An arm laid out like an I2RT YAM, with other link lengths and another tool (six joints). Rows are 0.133 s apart.
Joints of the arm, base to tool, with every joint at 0 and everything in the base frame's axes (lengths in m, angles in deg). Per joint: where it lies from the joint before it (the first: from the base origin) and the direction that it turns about. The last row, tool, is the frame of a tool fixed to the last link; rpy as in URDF.
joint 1: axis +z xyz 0 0 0.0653
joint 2: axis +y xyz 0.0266 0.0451 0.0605
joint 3: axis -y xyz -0.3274 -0.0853 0
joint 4: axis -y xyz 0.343 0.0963 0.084
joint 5: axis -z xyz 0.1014 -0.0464 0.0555
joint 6: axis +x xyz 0.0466 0 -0.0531
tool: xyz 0.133 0.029 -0.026 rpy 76.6 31.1 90
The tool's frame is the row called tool.
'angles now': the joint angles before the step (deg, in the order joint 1, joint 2, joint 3, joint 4, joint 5, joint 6). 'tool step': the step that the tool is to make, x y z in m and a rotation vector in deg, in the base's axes. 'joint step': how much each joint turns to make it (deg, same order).
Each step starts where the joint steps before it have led.
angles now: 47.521, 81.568, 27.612, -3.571, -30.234, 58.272
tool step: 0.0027, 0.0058, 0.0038, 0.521, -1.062, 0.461
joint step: 0.384, 0.376, 0.777, 0.524, 0.323, -0.348
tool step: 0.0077, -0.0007, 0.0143, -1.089, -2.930, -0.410
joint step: 0.007, -2.667, 1.558, -3.756, 2.649, -1.436
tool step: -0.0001, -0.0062, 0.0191, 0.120, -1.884, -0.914
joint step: -0.010, -4.880, -0.120, -3.409, 1.598, -0.002
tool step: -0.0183, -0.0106, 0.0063, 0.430, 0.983, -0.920
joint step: 1.214, -5.538, -2.928, -1.830, 0.413, 2.581
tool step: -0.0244, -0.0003, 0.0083, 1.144, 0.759, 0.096
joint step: 3.359, -4.891, -2.322, -0.593, 0.916, 3.740
